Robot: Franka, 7 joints.
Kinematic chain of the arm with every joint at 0, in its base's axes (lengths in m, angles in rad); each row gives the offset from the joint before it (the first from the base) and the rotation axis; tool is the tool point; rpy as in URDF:
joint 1: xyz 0 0 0.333 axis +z
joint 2: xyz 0 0 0 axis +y
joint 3: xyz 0 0 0.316 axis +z
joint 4: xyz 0.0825 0 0 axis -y
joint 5: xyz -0.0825 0 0.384 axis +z
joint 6: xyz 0 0 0 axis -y
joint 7: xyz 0.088 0 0 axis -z
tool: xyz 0 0 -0.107 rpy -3.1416 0 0
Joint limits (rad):
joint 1: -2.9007..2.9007
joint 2: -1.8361..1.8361
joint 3: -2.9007..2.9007
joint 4: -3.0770..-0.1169
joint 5: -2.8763..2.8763
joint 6: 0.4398..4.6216
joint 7: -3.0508..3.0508
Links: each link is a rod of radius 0.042 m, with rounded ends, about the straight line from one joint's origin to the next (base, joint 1, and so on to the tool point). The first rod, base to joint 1, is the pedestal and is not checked.
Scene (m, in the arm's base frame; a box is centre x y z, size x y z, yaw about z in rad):
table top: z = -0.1
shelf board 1: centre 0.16 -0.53 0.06 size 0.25 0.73 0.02 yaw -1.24
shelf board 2: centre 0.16 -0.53 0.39 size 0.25 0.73 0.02 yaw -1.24
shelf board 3: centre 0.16 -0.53 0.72 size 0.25 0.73 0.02 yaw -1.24
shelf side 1: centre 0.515 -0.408 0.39 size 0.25 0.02 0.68 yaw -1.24
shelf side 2: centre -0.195 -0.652 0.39 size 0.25 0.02 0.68 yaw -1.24
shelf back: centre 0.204 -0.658 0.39 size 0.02 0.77 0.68 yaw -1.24
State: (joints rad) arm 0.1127 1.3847 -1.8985 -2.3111 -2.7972 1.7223 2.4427
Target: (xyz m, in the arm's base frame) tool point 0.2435 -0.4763 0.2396
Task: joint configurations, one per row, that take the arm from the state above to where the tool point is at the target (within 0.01 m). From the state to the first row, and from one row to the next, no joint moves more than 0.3 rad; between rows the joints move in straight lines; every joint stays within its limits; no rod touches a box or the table.
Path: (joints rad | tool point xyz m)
1: 0.2387 1.5040 -1.9621 -2.5299 -2.7536 1.6850 2.4427 | 0.1096 -0.4354 0.5584
2: 0.3646 1.6233 -2.0256 -2.7488 -2.7100 1.6476 2.4427 | 0.0840 -0.3582 0.5607
3: 0.4906 1.7425 -2.0892 -2.9676 -2.6663 1.6103 2.4427 | 0.0514 -0.2776 0.5589
4: 0.6969 1.5862 -1.8253 -3.0041 -2.6938 1.7032 2.4427 | 0.0818 -0.3158 0.4541
5: 0.9033 1.4299 -1.5615 -3.0405 -2.7212 1.7961 2.4427 | 0.1288 -0.3077 0.3422
6: 1.1097 1.2736 -1.2976 -3.0770 -2.7487 1.8890 2.4427 | 0.1674 -0.2548 0.2396
7: 0.8451 1.3273 -1.3093 -2.8513 -2.7912 1.8402 2.4427 | 0.2137 -0.3166 0.2366
8: 0.5804 1.3810 -1.3210 -2.6256 -2.8338 1.7914 2.4427 | 0.2401 -0.3927 0.2378
9: 0.3158 1.4347 -1.3327 -2.3999 -2.8763 1.7427 2.4427 | 0.2435 -0.4763 0.2396

